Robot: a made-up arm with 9 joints. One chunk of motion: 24 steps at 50 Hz.
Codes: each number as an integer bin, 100 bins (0 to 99) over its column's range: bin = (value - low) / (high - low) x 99, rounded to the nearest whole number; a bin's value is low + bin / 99 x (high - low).
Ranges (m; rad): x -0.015..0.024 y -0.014..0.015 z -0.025..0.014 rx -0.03..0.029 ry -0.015..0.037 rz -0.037..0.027
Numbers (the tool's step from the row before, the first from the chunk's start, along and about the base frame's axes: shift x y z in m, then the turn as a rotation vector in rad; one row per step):
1: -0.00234 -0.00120 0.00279 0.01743 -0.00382 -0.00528
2: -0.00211 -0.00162 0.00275 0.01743 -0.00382 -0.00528
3: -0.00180 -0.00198 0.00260 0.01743 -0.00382 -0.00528
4: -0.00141 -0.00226 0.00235 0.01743 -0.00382 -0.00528
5: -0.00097 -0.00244 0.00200 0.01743 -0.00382 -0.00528
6: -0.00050 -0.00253 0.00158 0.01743 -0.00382 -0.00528
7: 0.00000 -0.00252 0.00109 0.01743 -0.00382 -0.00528
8: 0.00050 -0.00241 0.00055 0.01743 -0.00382 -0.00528
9: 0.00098 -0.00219 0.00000 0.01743 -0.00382 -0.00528
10: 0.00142 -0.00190 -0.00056 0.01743 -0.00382 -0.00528
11: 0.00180 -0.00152 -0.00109 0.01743 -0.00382 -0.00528
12: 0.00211 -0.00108 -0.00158 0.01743 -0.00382 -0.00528
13: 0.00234 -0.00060 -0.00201 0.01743 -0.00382 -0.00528
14: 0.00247 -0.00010 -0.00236 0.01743 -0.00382 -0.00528
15: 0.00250 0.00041 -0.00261 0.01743 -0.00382 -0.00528
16: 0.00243 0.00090 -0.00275 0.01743 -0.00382 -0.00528
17: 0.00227 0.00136 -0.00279 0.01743 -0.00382 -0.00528
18: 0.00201 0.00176 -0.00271 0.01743 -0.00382 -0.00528
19: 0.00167 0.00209 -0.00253 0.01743 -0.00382 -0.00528
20: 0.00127 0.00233 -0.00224 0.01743 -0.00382 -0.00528
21: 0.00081 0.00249 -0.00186 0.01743 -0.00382 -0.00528
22: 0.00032 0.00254 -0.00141 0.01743 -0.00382 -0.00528
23: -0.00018 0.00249 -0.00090 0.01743 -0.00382 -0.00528
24: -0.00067 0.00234 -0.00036 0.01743 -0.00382 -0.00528
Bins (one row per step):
1: 32 44 71 80 21 49
2: 33 42 70 80 21 49
3: 34 41 70 80 21 49
4: 34 40 69 80 21 49
5: 36 39 69 80 21 49
6: 37 39 67 80 21 49
7: 38 39 66 80 21 49
8: 39 40 65 80 21 49
9: 41 40 63 80 21 49
10: 42 41 62 80 21 49
11: 43 43 61 80 21 49
12: 43 44 59 80 21 49
13: 44 46 58 80 21 49
14: 44 47 57 80 21 49
15: 44 49 57 80 21 49
16: 44 51 56 80 21 49
17: 44 52 56 80 21 49
18: 43 54 57 80 21 49
19: 42 55 57 80 21 49
20: 41 56 58 80 21 49
21: 40 56 59 80 21 49
22: 39 56 60 80 21 49
23: 38 56 61 80 21 49
24: 36 56 63 80 21 49

